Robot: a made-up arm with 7 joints.
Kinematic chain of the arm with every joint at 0, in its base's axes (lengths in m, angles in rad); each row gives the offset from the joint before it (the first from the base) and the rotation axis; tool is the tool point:
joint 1: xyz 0 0 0.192 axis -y
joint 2: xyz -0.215 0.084 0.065 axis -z
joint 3: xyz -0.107 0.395 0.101 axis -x
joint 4: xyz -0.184 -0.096 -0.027 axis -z
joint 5: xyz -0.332 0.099 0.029 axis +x
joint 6: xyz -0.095 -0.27 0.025 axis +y
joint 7: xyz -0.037 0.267 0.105 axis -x
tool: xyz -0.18 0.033 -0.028
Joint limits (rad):
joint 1: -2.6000..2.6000
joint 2: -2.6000..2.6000
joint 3: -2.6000..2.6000
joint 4: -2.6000..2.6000
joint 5: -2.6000..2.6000
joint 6: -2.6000..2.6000
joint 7: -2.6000..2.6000
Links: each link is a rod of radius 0.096 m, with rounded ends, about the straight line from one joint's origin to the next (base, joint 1, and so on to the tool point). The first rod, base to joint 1, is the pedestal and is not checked.
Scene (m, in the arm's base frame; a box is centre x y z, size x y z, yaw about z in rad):
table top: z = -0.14
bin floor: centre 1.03 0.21 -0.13 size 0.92 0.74 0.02 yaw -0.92
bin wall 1: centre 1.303 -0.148 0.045 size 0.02 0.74 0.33 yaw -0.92
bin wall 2: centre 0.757 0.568 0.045 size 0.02 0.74 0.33 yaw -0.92
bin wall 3: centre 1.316 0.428 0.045 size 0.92 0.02 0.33 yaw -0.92
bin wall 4: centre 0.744 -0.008 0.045 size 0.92 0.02 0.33 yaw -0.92
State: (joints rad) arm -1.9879 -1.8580 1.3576 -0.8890 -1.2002 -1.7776 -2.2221
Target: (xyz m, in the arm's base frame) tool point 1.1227 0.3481 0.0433
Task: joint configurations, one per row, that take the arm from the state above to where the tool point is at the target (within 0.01 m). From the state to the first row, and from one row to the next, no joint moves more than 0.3 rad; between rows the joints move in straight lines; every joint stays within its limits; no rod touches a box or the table.
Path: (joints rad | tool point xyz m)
1: -2.0794 -1.6402 1.5398 -0.9073 -1.3743 -1.8347 -2.3404 | 0.8993 -0.4503 0.2860
2: -2.1709 -1.4224 1.7220 -0.9257 -1.5483 -1.8918 -2.4587 | 1.0376 -0.3263 0.4157
3: -2.1755 -1.1446 1.9005 -1.1915 -1.5013 -1.8039 -2.3673 | 1.1402 -0.0095 0.5064
4: -2.1801 -0.8668 2.0789 -1.4574 -1.4543 -1.7161 -2.2760 | 1.1227 0.3481 0.5058
5: -2.3474 -0.8395 2.0227 -1.4774 -1.4366 -1.6976 -2.2724 | 1.1465 0.3495 0.2728
6: -2.5147 -0.8122 1.9664 -1.4974 -1.4189 -1.6791 -2.2688 | 1.1227 0.3481 0.0433

